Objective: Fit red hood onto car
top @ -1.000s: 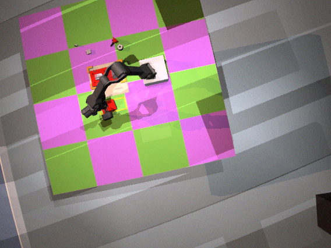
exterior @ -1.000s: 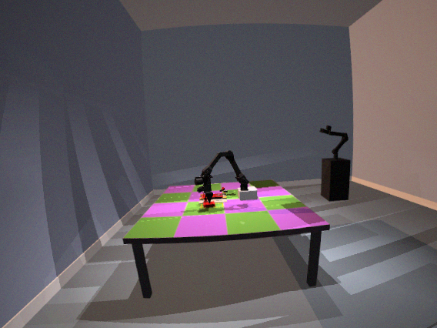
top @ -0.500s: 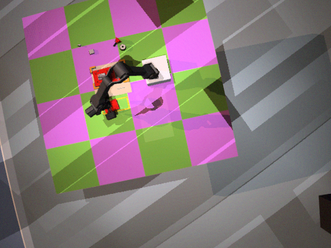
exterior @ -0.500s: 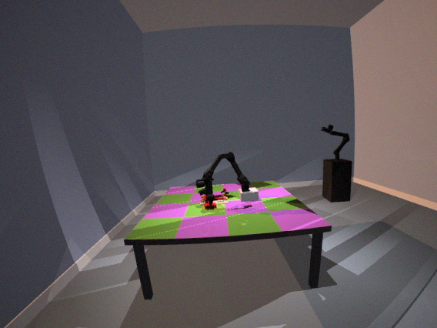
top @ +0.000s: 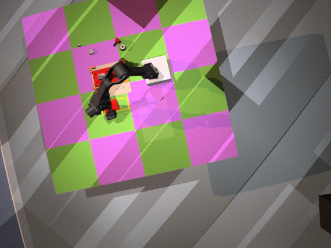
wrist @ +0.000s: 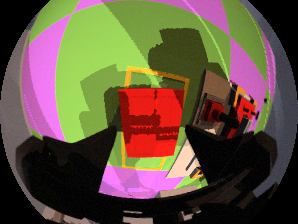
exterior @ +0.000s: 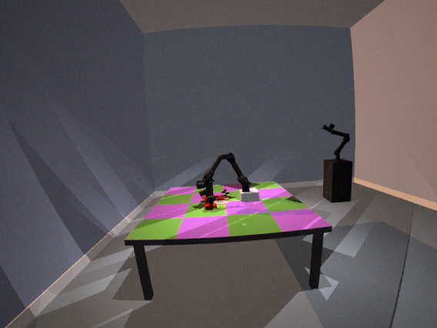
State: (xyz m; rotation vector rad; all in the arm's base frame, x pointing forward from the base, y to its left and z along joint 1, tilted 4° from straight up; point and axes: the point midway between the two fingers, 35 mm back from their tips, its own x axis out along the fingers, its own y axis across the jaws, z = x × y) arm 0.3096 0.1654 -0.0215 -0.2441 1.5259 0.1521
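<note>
My gripper tip is now 10 mm above the red hood.
</note>
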